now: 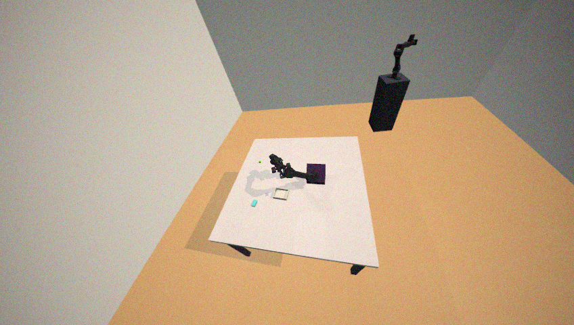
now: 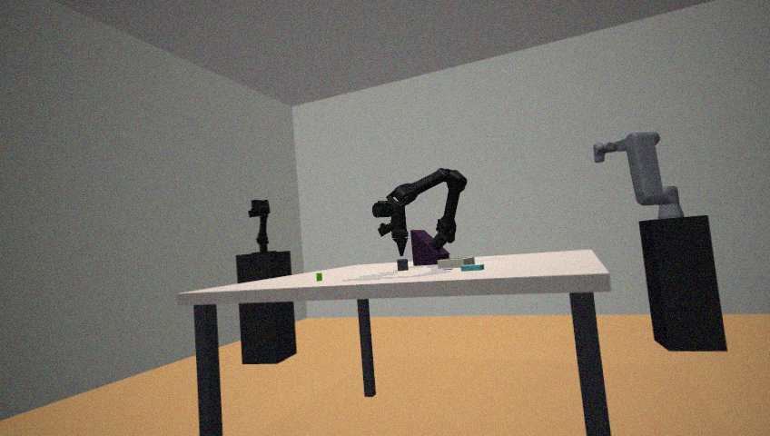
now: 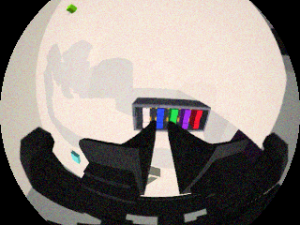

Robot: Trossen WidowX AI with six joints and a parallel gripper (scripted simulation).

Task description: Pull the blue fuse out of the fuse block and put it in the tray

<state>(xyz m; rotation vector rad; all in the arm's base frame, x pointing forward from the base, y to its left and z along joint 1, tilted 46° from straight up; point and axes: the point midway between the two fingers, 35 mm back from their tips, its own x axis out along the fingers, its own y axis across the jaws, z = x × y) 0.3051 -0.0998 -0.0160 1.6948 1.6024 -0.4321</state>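
My gripper tip is now 3 cm above the blue fuse. Round my gripper tip: purple fuse 4 cm behind, 1 cm to the right, 3 cm below; then green fuse 2 cm behind, 3 cm below; then red fuse 5 cm behind, 1 cm to the right, 3 cm below.
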